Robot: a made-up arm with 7 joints.
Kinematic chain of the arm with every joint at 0, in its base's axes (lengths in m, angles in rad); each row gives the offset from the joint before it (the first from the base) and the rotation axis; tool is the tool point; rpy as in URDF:
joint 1: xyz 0 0 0.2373 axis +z
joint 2: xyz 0 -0.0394 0.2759 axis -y
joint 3: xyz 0 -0.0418 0.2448 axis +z
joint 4: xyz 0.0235 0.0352 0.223 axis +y
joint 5: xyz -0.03 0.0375 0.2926 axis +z
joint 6: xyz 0 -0.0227 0.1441 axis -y
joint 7: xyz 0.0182 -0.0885 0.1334 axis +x
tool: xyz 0 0 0 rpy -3.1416 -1.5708 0
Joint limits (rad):
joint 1: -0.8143..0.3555
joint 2: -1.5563..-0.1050
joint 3: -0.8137..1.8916
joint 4: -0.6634..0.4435
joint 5: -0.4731..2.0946
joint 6: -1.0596..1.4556
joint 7: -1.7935..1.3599
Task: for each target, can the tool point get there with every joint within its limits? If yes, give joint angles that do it. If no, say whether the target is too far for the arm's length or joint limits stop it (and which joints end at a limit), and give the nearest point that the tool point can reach.
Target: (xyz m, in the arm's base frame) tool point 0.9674 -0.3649 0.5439
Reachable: yes | joints -0.1923 -1.3094 -0.2872 0.3575 0.4707 0.0656 0.6268
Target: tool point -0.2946 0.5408 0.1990
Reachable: no: joint limits stop it (at a limit: joint 1, joint 2, joint 4, joint 5, joint 6) | nearest point 0.7047 0.5096 0.3832 | short by 1.017 m
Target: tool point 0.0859 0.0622 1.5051
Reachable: yes | joints -0.4709 -0.2500 1.5567 0.1934 1.8447 -0.7245 0.7747
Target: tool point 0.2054 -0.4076 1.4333
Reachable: yes | joints -0.6951 -0.5170 0.5660 -0.3306 0.0440 -0.2819 -0.9428
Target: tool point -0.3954 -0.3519 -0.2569
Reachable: no: joint limits stop it (at a limit: joint 1, joint 2, joint 3, joint 4, joint 6) | nearest point 0.1844 -0.8433 0.3662 | short by 0.983 m
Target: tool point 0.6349 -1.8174 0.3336
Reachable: no: too far | nearest point 0.4621 -0.9271 0.4119 | short by 0.910 m
